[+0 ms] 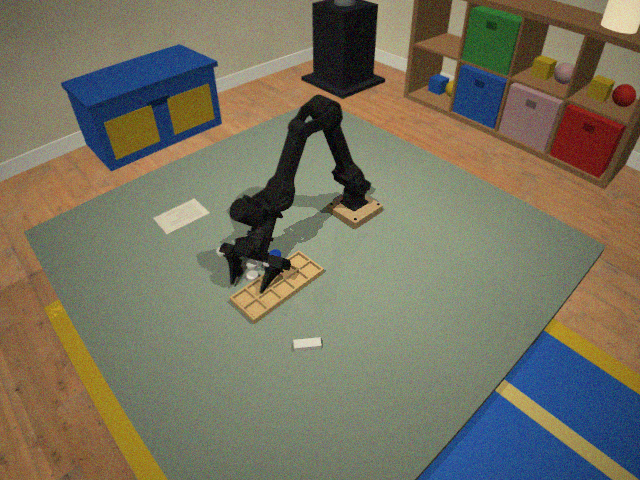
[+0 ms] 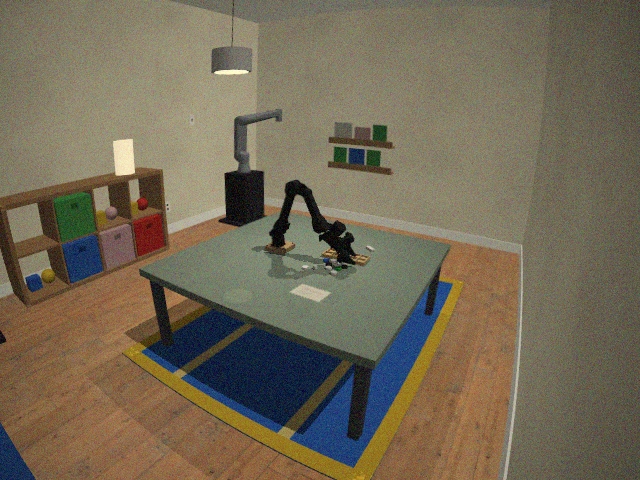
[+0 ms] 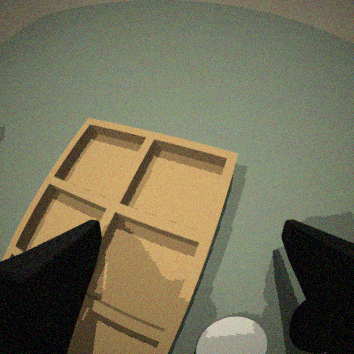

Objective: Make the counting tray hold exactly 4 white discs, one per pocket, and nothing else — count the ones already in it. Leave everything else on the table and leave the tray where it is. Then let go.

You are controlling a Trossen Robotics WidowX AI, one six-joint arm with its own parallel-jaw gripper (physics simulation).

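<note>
My gripper (image 1: 248, 287) (image 2: 352, 261) (image 3: 195, 231) is open and empty, low over the near long edge of the tray. One finger is above the tray and the other is beyond its side. The wooden counting tray (image 1: 254, 316) (image 2: 363, 259) (image 3: 231, 165) has two rows of pockets. The end pockets show no disc; some pockets are partly hidden by a finger. A white disc (image 1: 251, 274) (image 3: 232, 339) lies outside the tray, between the fingers' sides but back from the tips. More white discs, a blue disc (image 1: 275, 253) (image 2: 326, 260) and a green disc (image 2: 338, 268) lie beside the tray.
A white block (image 1: 307, 343) (image 2: 370, 248) lies on the table on the far side of the tray from the discs. A pale sheet (image 1: 180, 215) (image 2: 310, 292) lies beyond the discs. The arm's wooden base (image 1: 356, 212) (image 2: 279, 248) stands on the table.
</note>
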